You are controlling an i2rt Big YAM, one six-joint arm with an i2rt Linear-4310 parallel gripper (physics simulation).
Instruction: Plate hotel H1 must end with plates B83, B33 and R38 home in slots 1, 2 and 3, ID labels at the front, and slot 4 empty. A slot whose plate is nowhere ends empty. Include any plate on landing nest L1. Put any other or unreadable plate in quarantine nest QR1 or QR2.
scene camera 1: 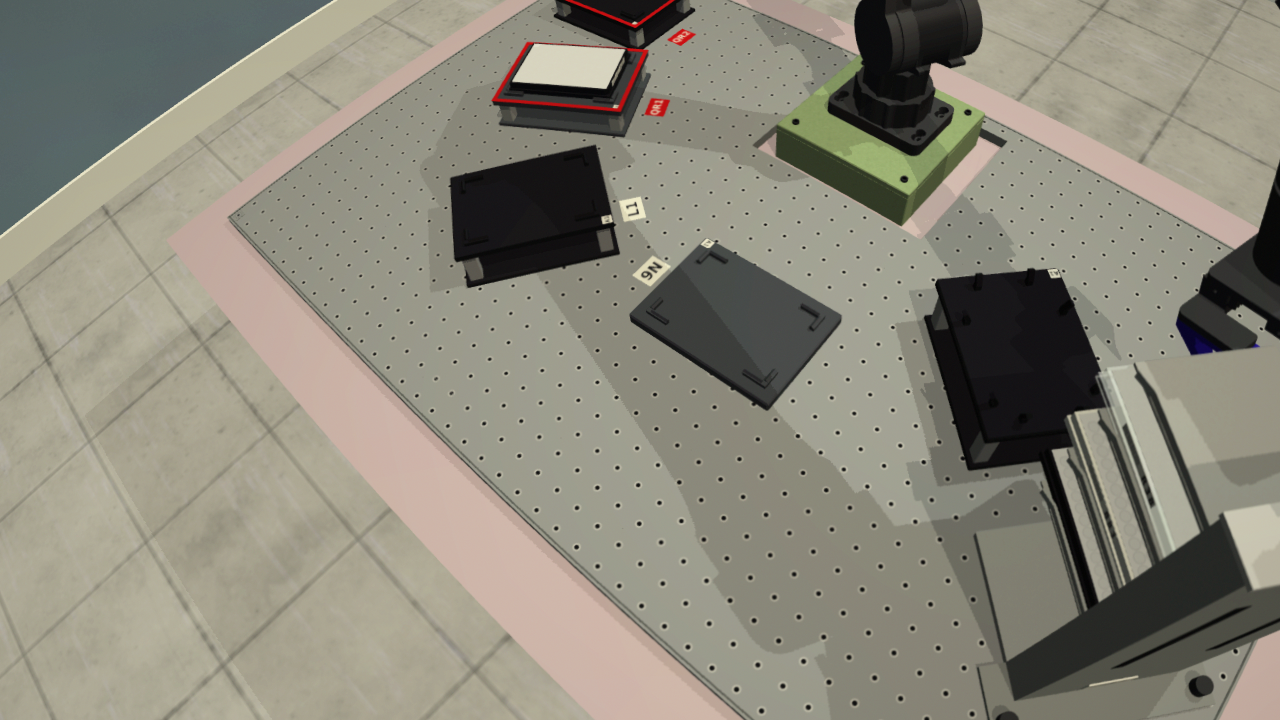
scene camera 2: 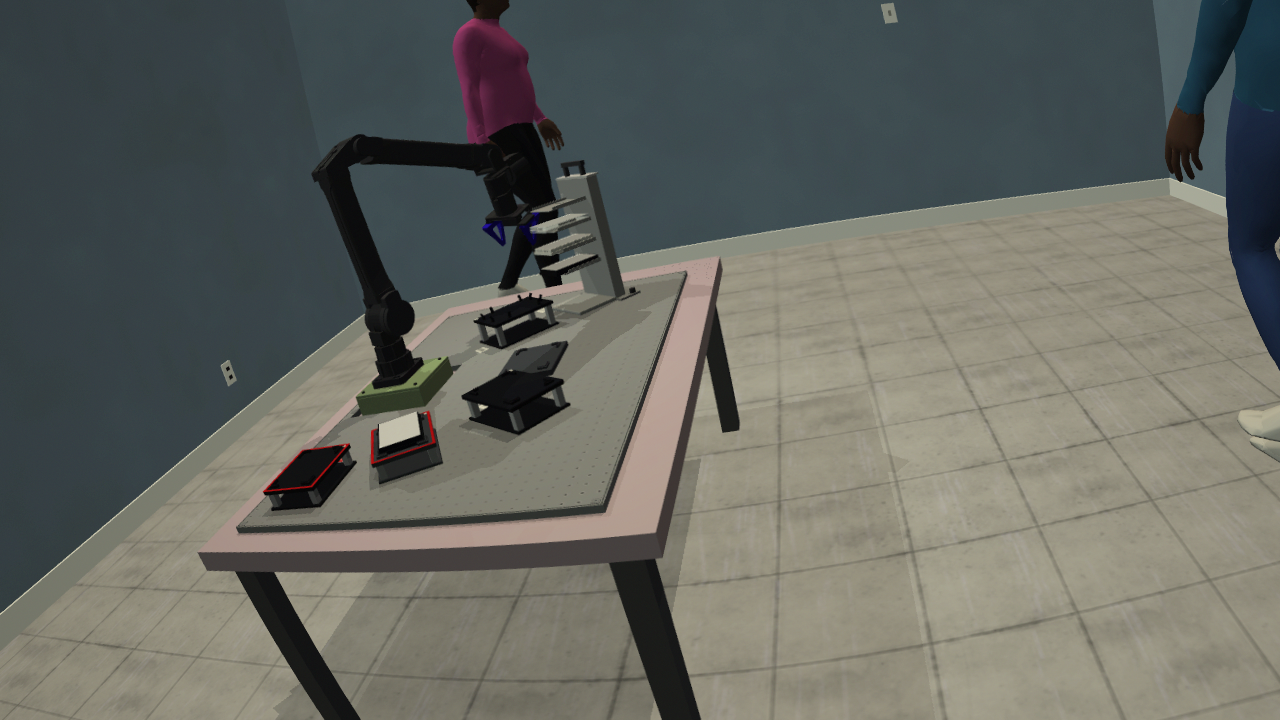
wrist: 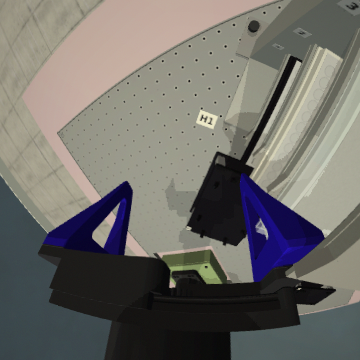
Labels:
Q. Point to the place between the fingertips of my gripper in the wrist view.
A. At 182, 182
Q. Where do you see a flat N6 nest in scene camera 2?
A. At 543, 360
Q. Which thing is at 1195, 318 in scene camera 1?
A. My gripper.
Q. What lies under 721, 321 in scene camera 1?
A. A flat N6 nest.

